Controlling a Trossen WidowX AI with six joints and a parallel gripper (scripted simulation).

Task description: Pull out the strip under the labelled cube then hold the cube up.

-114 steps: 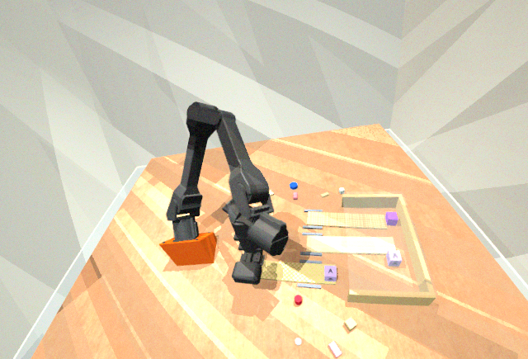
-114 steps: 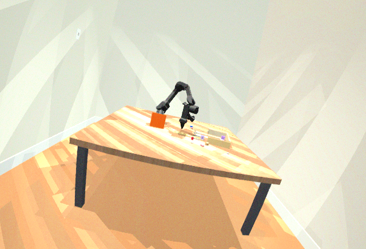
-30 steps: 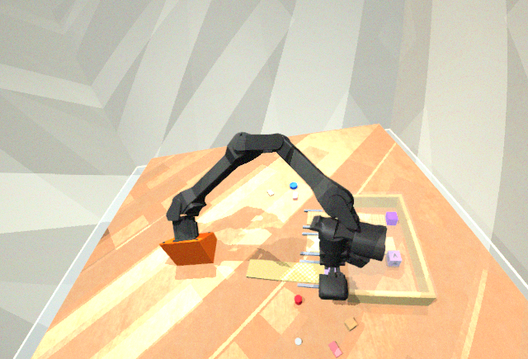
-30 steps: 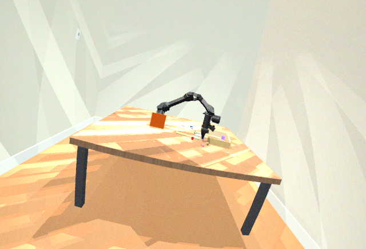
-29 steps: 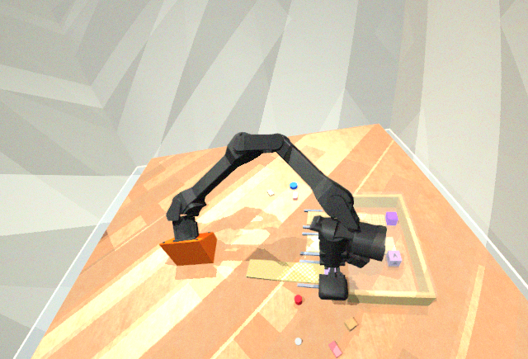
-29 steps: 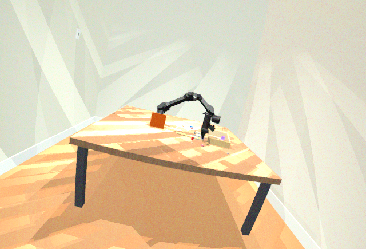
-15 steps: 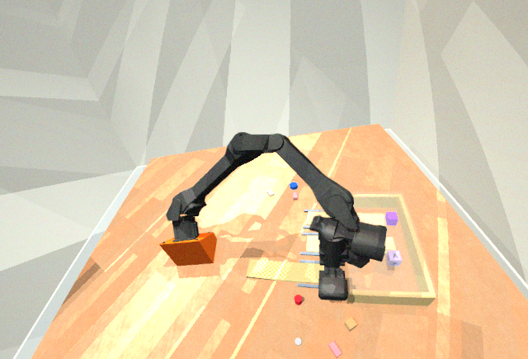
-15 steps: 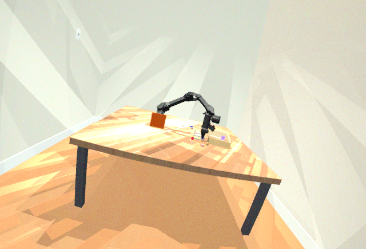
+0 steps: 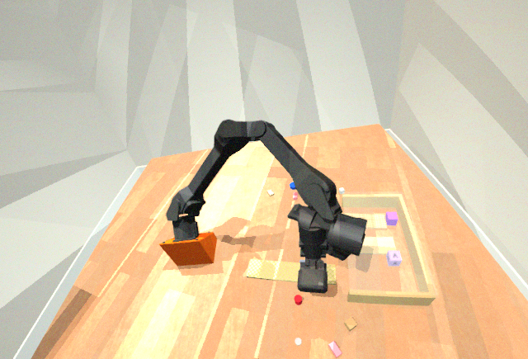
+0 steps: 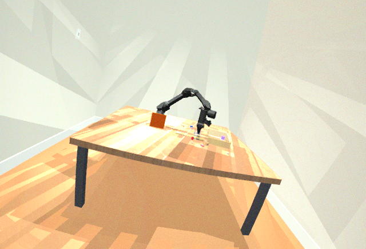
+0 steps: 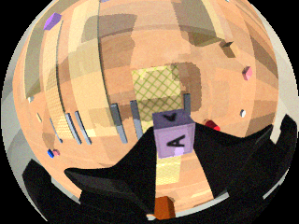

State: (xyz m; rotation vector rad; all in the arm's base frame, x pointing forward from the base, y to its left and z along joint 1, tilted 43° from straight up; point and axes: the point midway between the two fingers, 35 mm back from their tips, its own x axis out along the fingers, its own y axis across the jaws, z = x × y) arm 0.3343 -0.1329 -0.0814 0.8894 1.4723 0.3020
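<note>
Right now the hatched strip is 60 mm behind my gripper tip, 40 mm below it and 30 mm to the left of it. The rest, counted from my gripper tip: tan block (140 mm to the right, 40 mm below, 40 mm ahead); red cylinder (60 mm to the right, 60 mm behind, 30 mm below); white block (270 mm to the left, 200 mm ahead, 40 mm below).
</note>
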